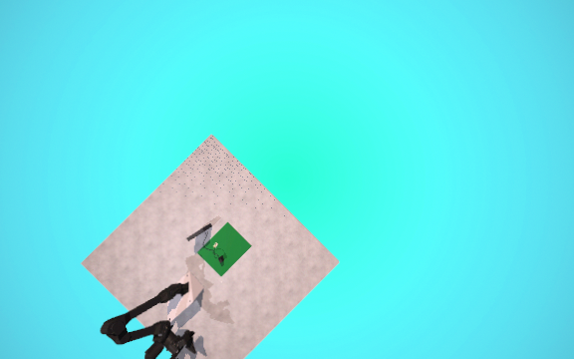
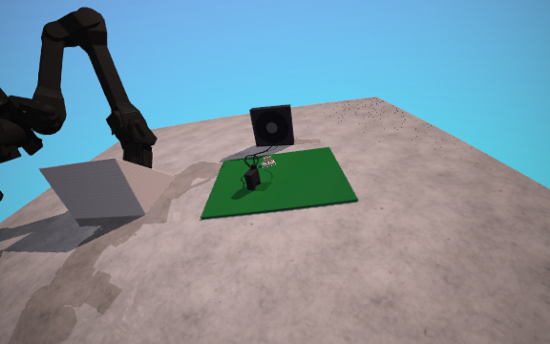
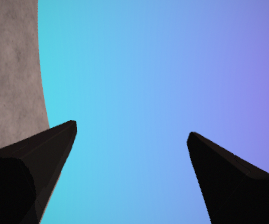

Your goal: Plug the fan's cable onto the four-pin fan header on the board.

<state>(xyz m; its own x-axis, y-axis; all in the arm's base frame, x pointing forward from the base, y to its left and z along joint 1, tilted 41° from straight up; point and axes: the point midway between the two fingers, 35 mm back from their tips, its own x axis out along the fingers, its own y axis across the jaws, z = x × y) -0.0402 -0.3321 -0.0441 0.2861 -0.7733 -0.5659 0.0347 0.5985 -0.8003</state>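
Right now my gripper tip is 33 cm short of the dark fan plug, 33 cm to the right of it and 23 cm above it. From my gripper tip the other things lie so: black fan 34 cm ahead, 56 cm to the left, 19 cm below; four-pin fan header 35 cm ahead, 43 cm to the left, 25 cm below; green board 38 cm ahead, 37 cm to the left, 26 cm below.
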